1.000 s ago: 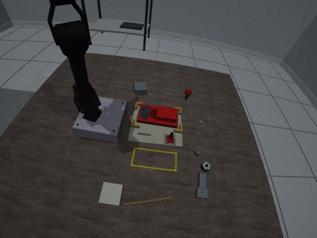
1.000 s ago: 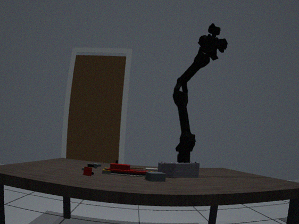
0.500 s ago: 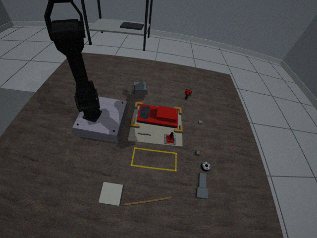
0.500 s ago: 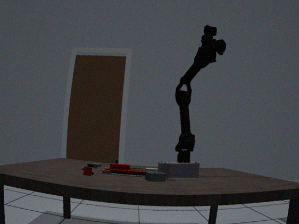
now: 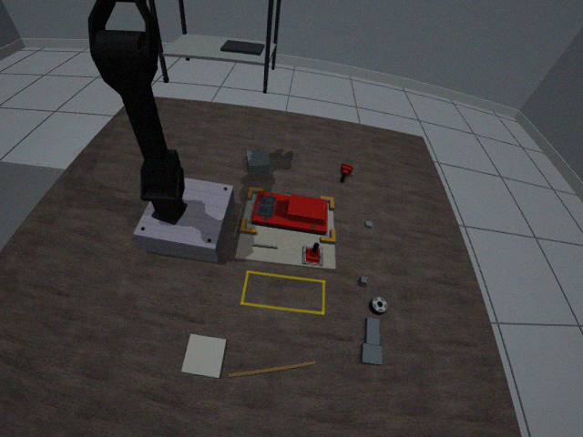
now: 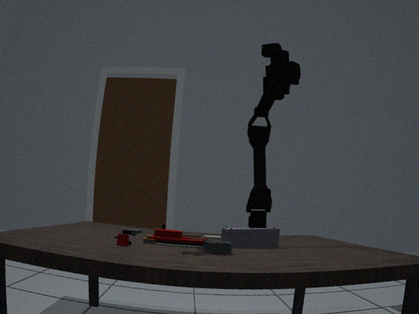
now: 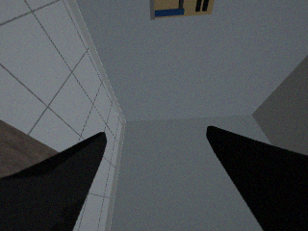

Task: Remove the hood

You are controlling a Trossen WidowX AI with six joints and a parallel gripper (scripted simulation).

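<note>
Right now my gripper tip is 31 cm short of the hood, 29 cm to the left of it and 52 cm above it. From my gripper tip the other things lie so: pale card (19 cm ahead, 70 cm to the right, 56 cm below); then wooden stick (33 cm ahead, 69 cm to the right, 56 cm below); then wheel (53 cm ahead, 49 cm to the right, 56 cm below).
</note>
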